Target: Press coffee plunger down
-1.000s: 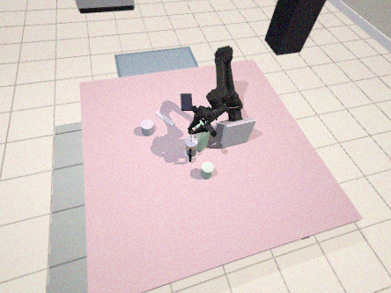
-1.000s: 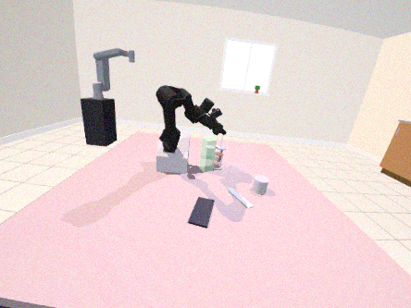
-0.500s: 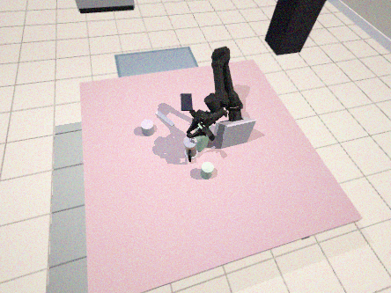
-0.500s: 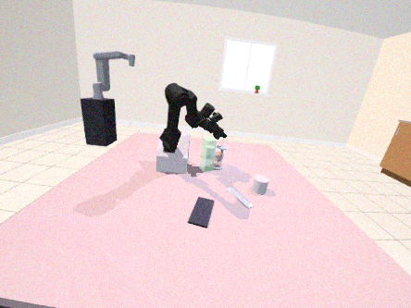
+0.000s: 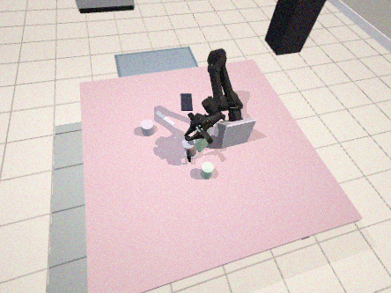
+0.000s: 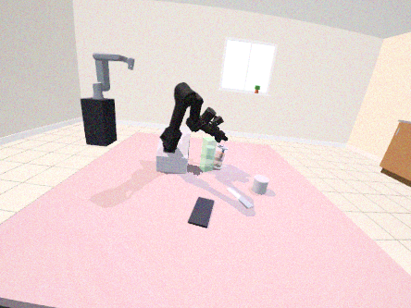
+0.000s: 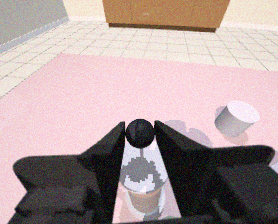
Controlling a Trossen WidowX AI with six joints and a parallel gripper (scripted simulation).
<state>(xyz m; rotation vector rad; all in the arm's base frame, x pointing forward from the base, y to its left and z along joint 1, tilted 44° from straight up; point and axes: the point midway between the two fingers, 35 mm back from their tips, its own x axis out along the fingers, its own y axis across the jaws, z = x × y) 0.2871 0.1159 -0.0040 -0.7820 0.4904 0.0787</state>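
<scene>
Now: gripper tip 20 mm past the coffee press and 100 mm above it. Also, from my gripper tip: pale green box: 100 mm behind, 60 mm to the right, 90 mm below.
</scene>
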